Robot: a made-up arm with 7 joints. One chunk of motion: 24 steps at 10 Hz.
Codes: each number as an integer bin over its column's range. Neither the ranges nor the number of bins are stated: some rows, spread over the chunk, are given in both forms.
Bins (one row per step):
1: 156 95 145 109 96 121 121
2: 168 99 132 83 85 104 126
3: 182 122 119 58 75 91 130
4: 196 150 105 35 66 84 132
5: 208 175 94 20 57 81 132
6: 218 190 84 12 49 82 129
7: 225 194 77 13 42 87 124
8: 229 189 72 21 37 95 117
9: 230 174 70 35 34 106 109
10: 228 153 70 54 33 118 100
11: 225 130 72 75 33 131 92
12: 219 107 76 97 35 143 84
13: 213 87 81 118 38 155 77
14: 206 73 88 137 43 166 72
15: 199 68 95 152 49 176 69
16: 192 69 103 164 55 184 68
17: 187 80 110 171 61 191 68
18: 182 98 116 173 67 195 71
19: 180 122 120 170 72 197 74
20: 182 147 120 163 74 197 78
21: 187 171 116 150 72 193 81
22: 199 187 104 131 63 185 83
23: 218 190 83 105 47 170 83
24: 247 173 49 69 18 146 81
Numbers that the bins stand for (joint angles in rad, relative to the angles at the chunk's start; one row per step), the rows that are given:
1: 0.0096 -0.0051 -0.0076 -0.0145 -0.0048 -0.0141 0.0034
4: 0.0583 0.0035 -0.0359 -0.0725 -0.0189 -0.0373 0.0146
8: 0.0984 0.0096 -0.0592 -0.0835 -0.0326 -0.0304 -0.0007
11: 0.0935 0.0004 -0.0592 -0.0412 -0.0345 -0.0078 -0.0262
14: 0.0704 -0.0085 -0.0479 0.0075 -0.0298 0.0142 -0.0466
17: 0.0473 -0.0075 -0.0324 0.0341 -0.0213 0.0298 -0.0507
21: 0.0473 0.0068 -0.0281 0.0176 -0.0161 0.0311 -0.0374
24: 0.1203 0.0071 -0.0754 -0.0459 -0.0415 0.0016 -0.0374
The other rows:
2: 0.0242 -0.0045 -0.0168 -0.0349 -0.0100 -0.0247 0.0085
3: 0.0413 -0.0009 -0.0260 -0.0545 -0.0147 -0.0329 0.0125
5: 0.0729 0.0075 -0.0436 -0.0843 -0.0232 -0.0392 0.0146
6: 0.0850 0.0098 -0.0507 -0.0906 -0.0269 -0.0385 0.0115
7: 0.0935 0.0104 -0.0556 -0.0898 -0.0302 -0.0354 0.0064
9: 0.0996 0.0073 -0.0606 -0.0725 -0.0340 -0.0235 -0.0089
10: 0.0972 0.0040 -0.0606 -0.0576 -0.0345 -0.0160 -0.0180
12: 0.0862 -0.0032 -0.0564 -0.0239 -0.0335 -0.0003 -0.0344
13: 0.0789 -0.0064 -0.0528 -0.0075 -0.0321 0.0073 -0.0415
15: 0.0619 -0.0093 -0.0429 0.0192 -0.0269 0.0204 -0.0496
16: 0.0534 -0.0092 -0.0373 0.0286 -0.0241 0.0255 -0.0507
18: 0.0413 -0.0046 -0.0281 0.0357 -0.0185 0.0324 -0.0476
19: 0.0388 -0.0009 -0.0253 0.0333 -0.0161 0.0336 -0.0445
20: 0.0413 0.0031 -0.0253 0.0278 -0.0152 0.0336 -0.0405
22: 0.0619 0.0093 -0.0366 0.0027 -0.0204 0.0261 -0.0354
23: 0.0850 0.0098 -0.0514 -0.0176 -0.0279 0.0167 -0.0354

